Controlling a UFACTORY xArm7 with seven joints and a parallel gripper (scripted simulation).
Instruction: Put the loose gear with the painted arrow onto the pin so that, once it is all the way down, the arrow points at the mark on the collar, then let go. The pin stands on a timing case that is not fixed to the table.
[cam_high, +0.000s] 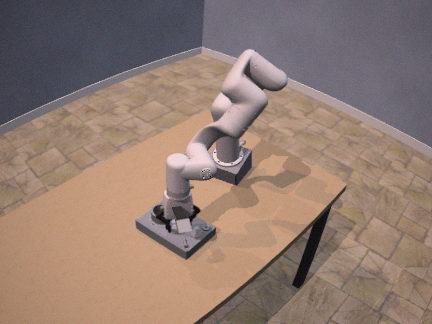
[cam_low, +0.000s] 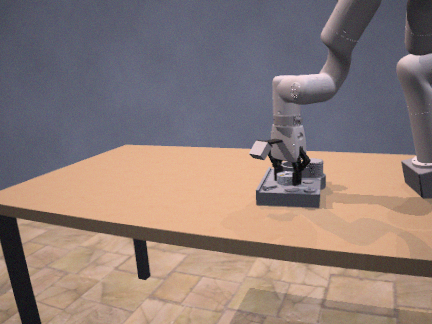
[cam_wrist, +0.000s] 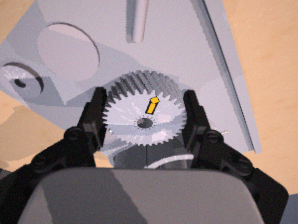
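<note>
The grey gear lies right at my hand. From my hand the other things lie so: flat disc: 3 cm behind, 6 cm to the left, 1 cm below; then grey pin: 4 cm ahead, 8 cm to the left, 1 cm below.
</note>
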